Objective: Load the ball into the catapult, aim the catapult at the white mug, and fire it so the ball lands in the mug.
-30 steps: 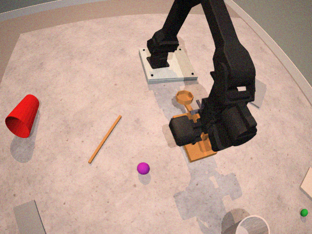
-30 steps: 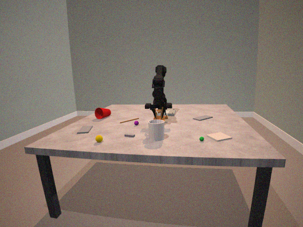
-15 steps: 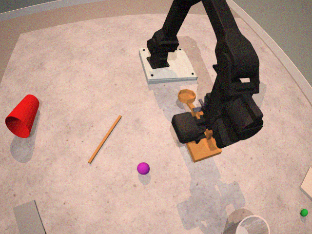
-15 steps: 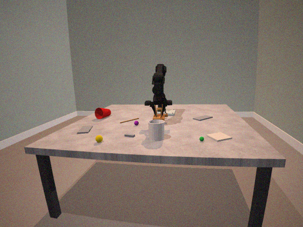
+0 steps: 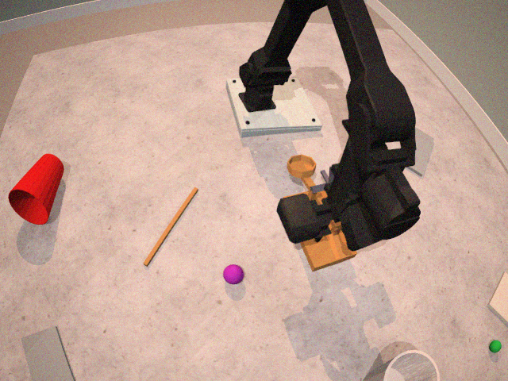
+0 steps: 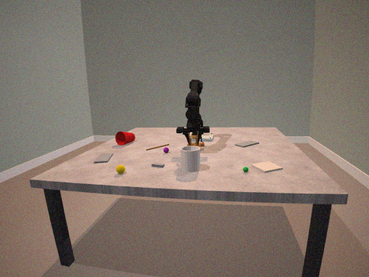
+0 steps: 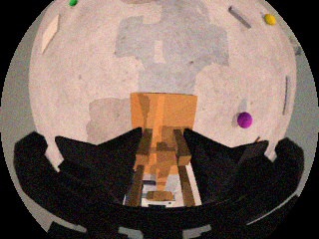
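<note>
My gripper tip is now 160 mm to the left of the purple ball and 30 mm above it. Also, from my gripper tip: orange wooden catapult: 70 mm behind, 20 mm to the left, 20 mm above; white mug: 280 mm ahead, 10 mm to the right, 20 mm below; thin wooden stick: 120 mm behind, 230 mm to the right, 40 mm below.
</note>
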